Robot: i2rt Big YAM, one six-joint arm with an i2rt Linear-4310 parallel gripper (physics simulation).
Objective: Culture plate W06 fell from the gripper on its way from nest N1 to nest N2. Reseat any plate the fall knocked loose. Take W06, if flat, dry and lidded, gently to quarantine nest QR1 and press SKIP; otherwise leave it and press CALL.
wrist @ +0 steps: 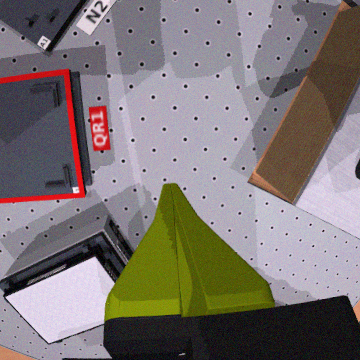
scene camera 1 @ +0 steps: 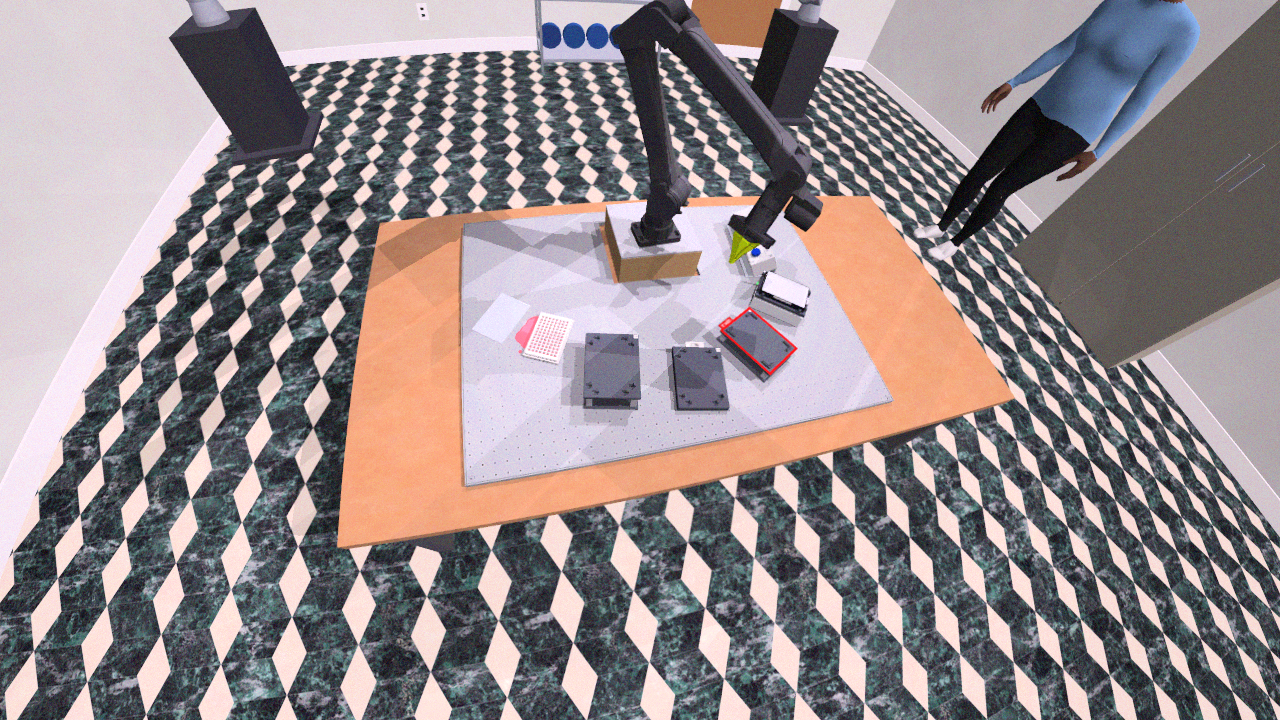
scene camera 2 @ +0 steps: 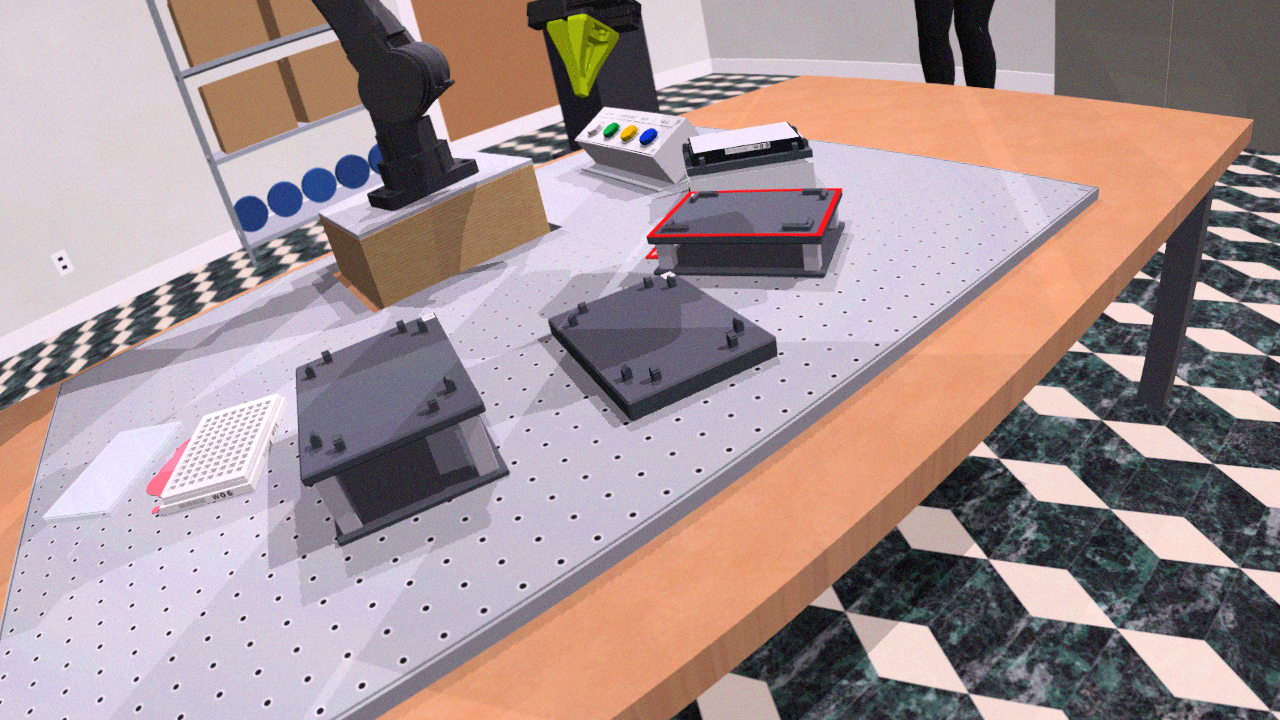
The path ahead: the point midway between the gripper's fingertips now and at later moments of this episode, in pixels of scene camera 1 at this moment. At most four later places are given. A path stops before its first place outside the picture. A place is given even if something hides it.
My gripper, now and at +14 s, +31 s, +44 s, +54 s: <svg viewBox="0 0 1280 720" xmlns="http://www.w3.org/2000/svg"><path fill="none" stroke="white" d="M730 262L725 272L778 227L769 258L770 248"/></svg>
